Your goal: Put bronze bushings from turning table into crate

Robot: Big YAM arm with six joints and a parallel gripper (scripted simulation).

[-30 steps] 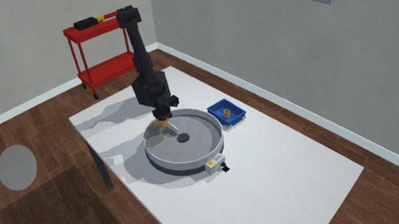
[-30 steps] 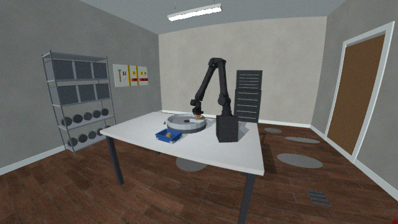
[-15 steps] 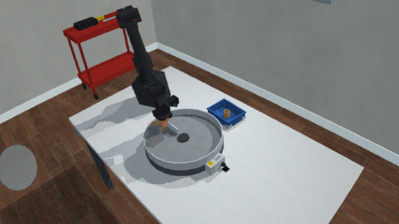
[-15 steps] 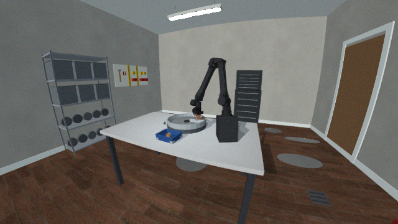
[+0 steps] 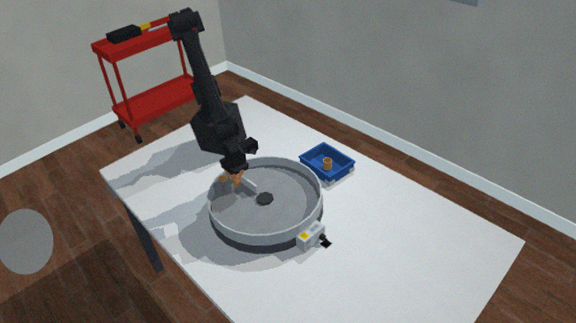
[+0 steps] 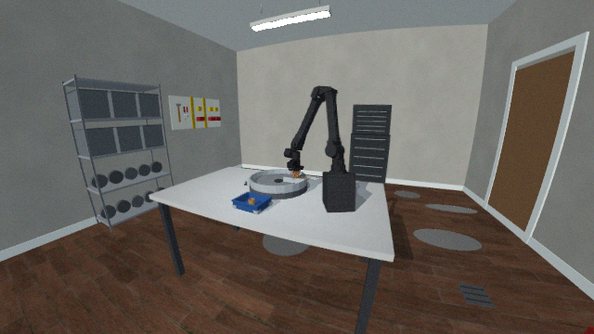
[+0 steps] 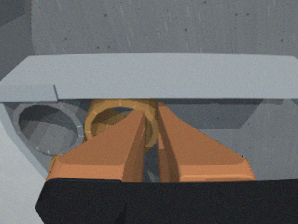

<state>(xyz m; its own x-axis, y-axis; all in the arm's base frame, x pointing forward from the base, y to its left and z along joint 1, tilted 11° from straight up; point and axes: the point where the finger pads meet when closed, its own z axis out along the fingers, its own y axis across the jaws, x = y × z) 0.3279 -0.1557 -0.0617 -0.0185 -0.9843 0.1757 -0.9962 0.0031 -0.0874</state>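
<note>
Now: the crate 360 mm to the left of my hand, 140 mm ahead of it and 60 mm below it. Round my hand: grey turning table: 130 mm ahead, 30 mm below, 20 mm to the left.
</note>
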